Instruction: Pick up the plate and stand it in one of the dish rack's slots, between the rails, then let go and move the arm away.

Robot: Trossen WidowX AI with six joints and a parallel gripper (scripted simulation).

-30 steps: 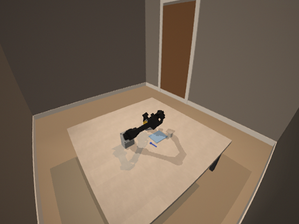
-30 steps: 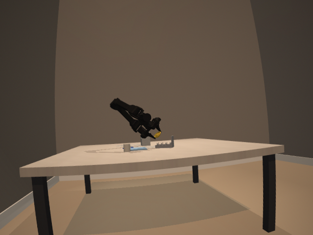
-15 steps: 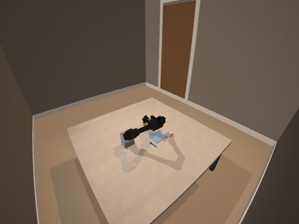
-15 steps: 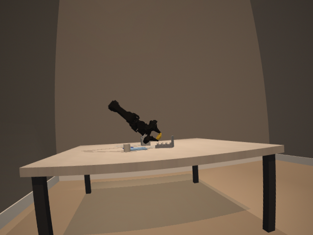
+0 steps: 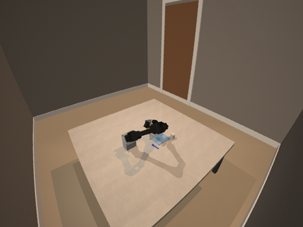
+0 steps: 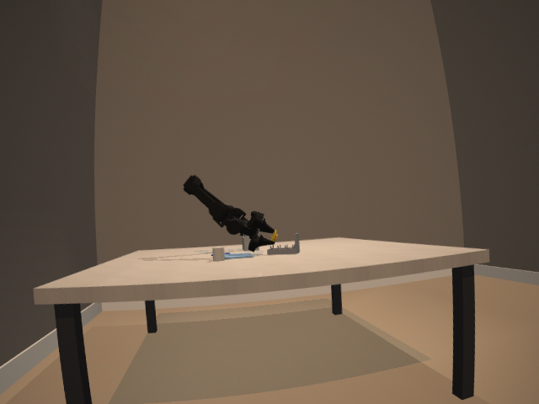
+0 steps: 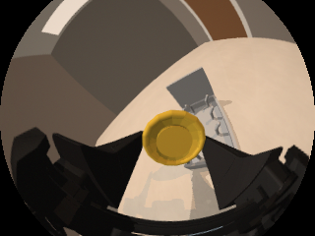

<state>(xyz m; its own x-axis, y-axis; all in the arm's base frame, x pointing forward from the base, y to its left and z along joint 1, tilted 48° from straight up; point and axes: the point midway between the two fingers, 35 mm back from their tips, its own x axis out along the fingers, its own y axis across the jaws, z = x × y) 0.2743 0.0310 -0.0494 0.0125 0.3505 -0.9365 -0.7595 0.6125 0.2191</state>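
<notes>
My gripper tip is 4 cm short of the dish rack, 4 cm above it and 2 cm to the right of it. Also, from my gripper tip: blue spoon: 23 cm to the right, 8 cm behind, 6 cm below; light blue mat: 17 cm to the right, 6 cm below, 3 cm ahead; yellow plate: 1 cm to the right.
</notes>
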